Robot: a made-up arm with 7 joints.
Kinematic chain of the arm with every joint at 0, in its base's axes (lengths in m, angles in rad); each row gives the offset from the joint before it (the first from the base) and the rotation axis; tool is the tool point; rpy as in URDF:
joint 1: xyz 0 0 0.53 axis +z
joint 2: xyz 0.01 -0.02 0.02 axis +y
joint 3: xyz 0.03 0 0.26 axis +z
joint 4: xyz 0.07 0.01 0 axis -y
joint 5: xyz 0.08 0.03 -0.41 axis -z
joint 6: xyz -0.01 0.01 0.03 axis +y
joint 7: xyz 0.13 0 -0.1 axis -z
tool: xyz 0.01 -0.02 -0.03 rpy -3.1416 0 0
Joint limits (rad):
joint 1: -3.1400..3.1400
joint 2: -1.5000..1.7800
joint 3: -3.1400..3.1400
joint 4: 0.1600..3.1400
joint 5: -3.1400..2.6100
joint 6: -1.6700..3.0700
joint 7: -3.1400..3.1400
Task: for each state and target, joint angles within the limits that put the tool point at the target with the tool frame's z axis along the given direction. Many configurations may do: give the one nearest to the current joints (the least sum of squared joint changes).
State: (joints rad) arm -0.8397 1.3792 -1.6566 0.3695 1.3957 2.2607 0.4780
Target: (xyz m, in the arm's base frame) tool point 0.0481 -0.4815 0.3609 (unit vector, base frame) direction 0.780 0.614 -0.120
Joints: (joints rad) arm -0.6570 1.1052 -1.3777 1.2970 1.3543 2.7231 0.4664
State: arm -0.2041 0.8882 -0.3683 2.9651 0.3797 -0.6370 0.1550
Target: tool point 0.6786 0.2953 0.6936 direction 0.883 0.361 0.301
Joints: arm 0.4111 1.5003 -0.3666 3.0638 0.3503 -0.3078 0.1012
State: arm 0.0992 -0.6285 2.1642 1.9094 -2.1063 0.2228 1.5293
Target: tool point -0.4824 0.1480 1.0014 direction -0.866 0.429 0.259
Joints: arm 0.2247 0.0157 2.3580 1.8530 -1.8778 -0.1032 1.4613
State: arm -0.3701 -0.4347 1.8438 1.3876 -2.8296 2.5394 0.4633
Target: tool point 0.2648 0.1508 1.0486 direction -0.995 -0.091 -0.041
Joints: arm -1.3219 -0.3124 1.3925 1.6314 -2.9201 3.0700 0.5068
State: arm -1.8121 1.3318 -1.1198 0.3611 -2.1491 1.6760 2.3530
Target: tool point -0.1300 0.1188 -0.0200 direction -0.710 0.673 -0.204
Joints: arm -2.3020 1.6764 -0.1748 1.0013 -1.7796 1.2484 2.3237
